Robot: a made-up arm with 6 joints.
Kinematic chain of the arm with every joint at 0, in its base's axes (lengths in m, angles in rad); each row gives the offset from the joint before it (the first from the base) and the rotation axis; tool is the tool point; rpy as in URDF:
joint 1: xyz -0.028 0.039 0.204 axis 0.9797 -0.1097 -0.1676
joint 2: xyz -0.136 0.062 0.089 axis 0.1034 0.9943 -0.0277
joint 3: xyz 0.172 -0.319 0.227 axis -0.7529 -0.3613 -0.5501
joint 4: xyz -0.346 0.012 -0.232 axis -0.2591 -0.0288 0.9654
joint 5: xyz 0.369 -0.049 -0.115 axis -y
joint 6: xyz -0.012 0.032 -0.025 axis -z
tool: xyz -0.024 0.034 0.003 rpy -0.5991 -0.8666 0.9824
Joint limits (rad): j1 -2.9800..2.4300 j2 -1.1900..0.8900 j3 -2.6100..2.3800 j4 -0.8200..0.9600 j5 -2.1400..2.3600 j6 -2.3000..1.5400
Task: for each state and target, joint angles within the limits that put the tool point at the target. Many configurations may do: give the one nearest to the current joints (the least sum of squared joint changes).
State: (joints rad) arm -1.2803 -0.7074 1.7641 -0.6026 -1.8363 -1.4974
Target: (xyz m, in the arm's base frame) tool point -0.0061 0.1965 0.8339
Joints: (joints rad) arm -1.2996 -0.3551 1.5878 -0.1492 -2.1056 -1.5043
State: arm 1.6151 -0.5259 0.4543 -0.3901 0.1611 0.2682
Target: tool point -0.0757 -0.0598 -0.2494
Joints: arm 1.9138 -1.1043 0.3102 -0.3409 -0.0500 0.1578
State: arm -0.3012 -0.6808 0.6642 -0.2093 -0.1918 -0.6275
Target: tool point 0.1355 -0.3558 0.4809
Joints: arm -0.3439 -0.4369 1.0758 0.3464 0.1646 -0.4718
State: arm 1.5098 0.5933 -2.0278 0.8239 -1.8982 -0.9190
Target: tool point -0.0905 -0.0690 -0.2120
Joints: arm 2.3783 0.8900 -2.1335 0.3341 -2.0712 -0.9906
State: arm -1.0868 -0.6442 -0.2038 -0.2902 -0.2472 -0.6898
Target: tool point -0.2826 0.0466 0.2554
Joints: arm -1.0012 -1.0610 -0.8563 0.6843 -0.1459 -0.5675
